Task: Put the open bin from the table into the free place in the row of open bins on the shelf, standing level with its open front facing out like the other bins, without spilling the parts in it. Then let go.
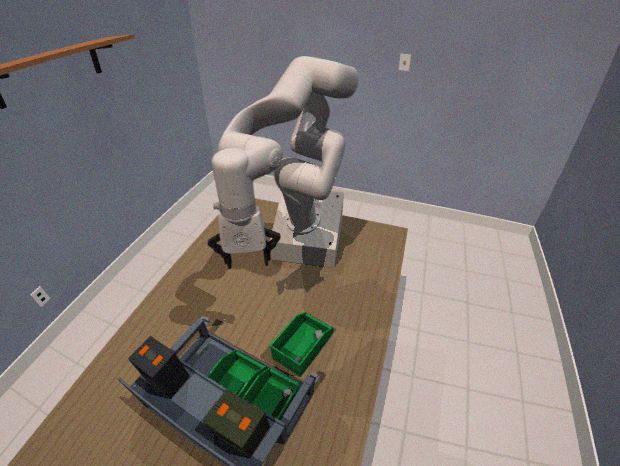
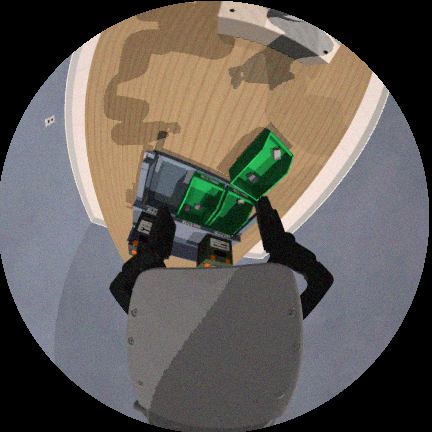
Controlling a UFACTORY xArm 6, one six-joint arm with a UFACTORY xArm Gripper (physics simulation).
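Where they show: gripper, fingertip midpoint: (image 1: 248, 263) (image 2: 213, 211); arm's base, origin of the base link: (image 1: 303, 218).
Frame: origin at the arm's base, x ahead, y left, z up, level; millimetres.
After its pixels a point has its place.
Note:
The loose green open bin (image 1: 300, 339) @(x 382, y 174, z -132 mm) (image 2: 264, 162) @(x 397, y 213, z -132 mm) stands upright on the table (image 1: 350, 300) @(x 179, y 258, z -136 mm) (image 2: 200, 100) @(x 320, y -26, z -135 mm), beside the shelf's row, with small grey parts in it. The grey-blue shelf (image 1: 192, 400) @(x 701, y 49, z -33 mm) (image 2: 187, 235) @(x 707, y 90, z -33 mm) holds two green bins side by side: one bin (image 1: 238, 373) @(x 560, y 69, z -126 mm) (image 2: 201, 197) @(x 602, y 95, z -126 mm) in the middle and another bin (image 1: 273, 390) @(x 559, y 181, z -126 mm) (image 2: 234, 212) @(x 616, y 235, z -126 mm) at the end nearer the loose bin. The free place (image 1: 204, 354) @(x 556, y -55, z -129 mm) (image 2: 171, 180) @(x 578, y -19, z -129 mm) is at the other end of the row. My gripper (image 1: 248, 265) @(x 395, y 44, z 149 mm) (image 2: 213, 211) @(x 395, y 44, z 149 mm) is open and empty, high above the table, between the robot's base side and the shelf.
A black case (image 1: 159, 368) @(x 701, y 0, z 86 mm) (image 2: 145, 230) @(x 650, y -45, z 30 mm) and an olive case (image 1: 234, 420) @(x 709, y 197, z 63 mm) (image 2: 215, 250) @(x 662, y 177, z 26 mm), both with orange latches, stand on the shelf's upper board behind the bin row. Upright end posts flank the row. The robot base (image 1: 305, 245) @(x 86, y 50, z -44 mm) (image 2: 275, 30) stands at the table's far end.

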